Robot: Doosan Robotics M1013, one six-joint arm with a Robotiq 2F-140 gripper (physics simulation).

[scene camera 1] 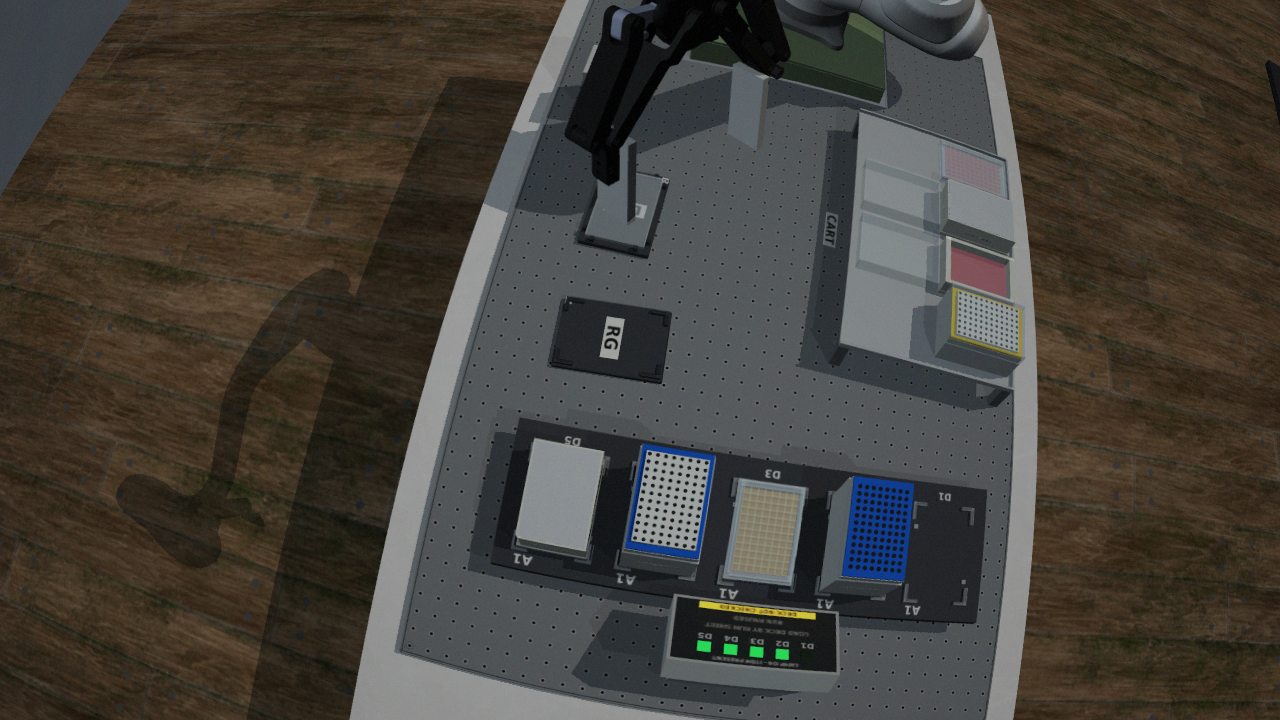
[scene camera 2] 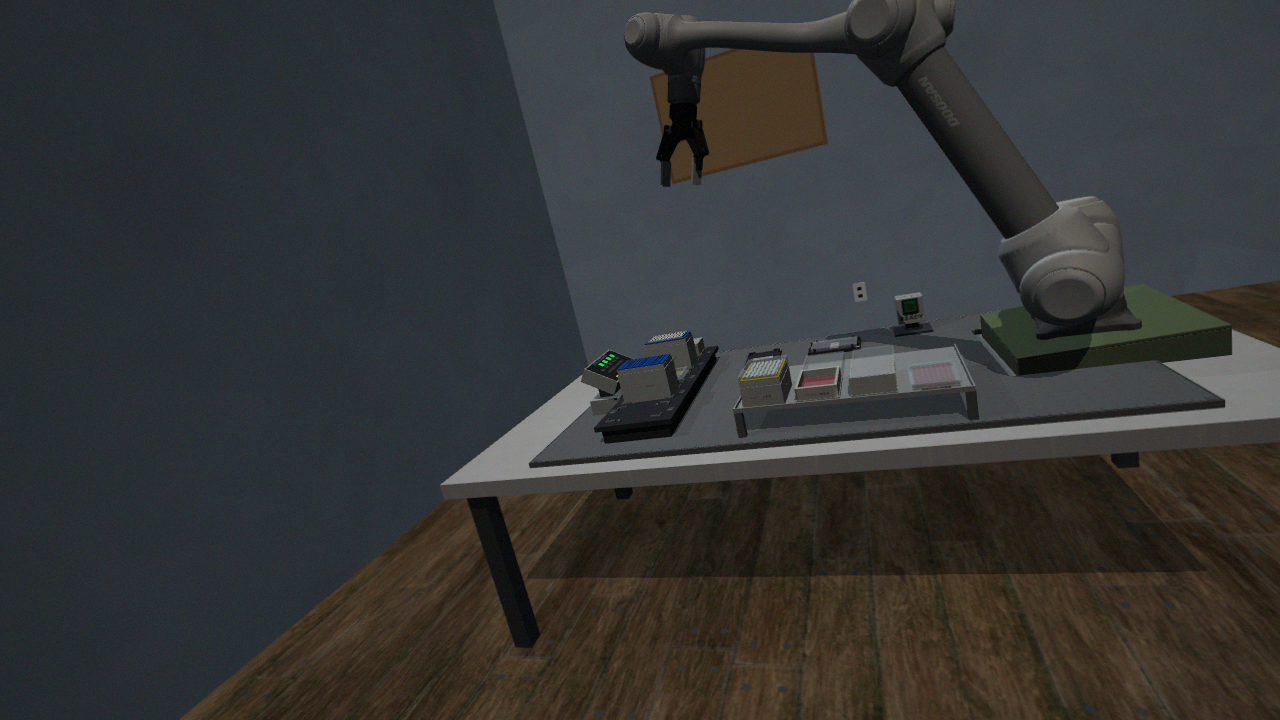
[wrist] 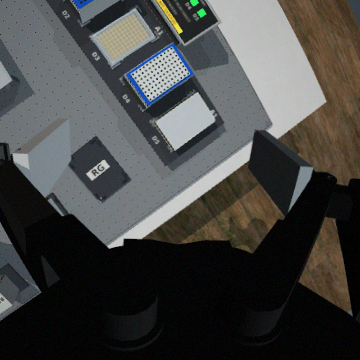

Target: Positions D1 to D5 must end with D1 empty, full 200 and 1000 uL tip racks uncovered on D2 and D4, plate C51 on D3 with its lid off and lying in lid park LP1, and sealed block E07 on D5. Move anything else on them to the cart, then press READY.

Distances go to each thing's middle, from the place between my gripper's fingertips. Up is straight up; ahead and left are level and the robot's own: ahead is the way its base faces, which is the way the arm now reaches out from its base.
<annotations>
Now: the tan tip box [scene camera 1: 763, 542] 500 mm below my hand, 190 mm to the left of it and 80 mm ahead of it. From my hand the other things lie so: cart tray [scene camera 1: 880, 313]: 500 mm below, 440 mm behind, 310 mm to the left; LP1 pad [scene camera 1: 582, 239]: 550 mm below, 310 mm behind, 150 mm to the right; black RG pad [scene camera 1: 611, 339]: 550 mm below, 110 mm behind, 80 mm to the right.
</annotations>
